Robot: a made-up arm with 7 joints. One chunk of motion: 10 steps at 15 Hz.
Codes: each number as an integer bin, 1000 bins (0 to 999) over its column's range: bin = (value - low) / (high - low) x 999, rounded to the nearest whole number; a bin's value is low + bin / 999 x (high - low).
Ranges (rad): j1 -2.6..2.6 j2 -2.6..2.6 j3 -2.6..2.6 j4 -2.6..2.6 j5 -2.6..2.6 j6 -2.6..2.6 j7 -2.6..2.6
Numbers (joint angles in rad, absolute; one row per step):
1: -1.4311 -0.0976 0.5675 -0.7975 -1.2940 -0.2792 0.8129
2: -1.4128 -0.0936 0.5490 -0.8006 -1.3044 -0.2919 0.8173
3: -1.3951 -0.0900 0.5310 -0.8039 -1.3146 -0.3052 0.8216
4: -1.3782 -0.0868 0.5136 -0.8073 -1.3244 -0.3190 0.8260
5: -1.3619 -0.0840 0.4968 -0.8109 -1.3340 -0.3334 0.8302
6: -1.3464 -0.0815 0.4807 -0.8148 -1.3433 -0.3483 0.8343
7: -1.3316 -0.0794 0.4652 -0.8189 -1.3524 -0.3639 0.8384
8: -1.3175 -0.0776 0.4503 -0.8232 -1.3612 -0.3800 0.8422
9: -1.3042 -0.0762 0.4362 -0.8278 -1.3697 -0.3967 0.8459
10: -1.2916 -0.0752 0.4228 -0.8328 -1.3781 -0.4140 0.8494
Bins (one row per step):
1: 225 481 609 346 251 446 656
2: 228 482 605 346 249 443 657
3: 231 482 602 345 247 441 657
4: 235 483 598 344 245 438 658
5: 238 483 595 344 243 435 659
6: 241 484 592 343 241 433 660
7: 244 484 589 342 240 430 661
8: 246 485 586 341 238 426 661
9: 249 485 583 340 236 423 662
10: 251 485 581 340 235 420 663

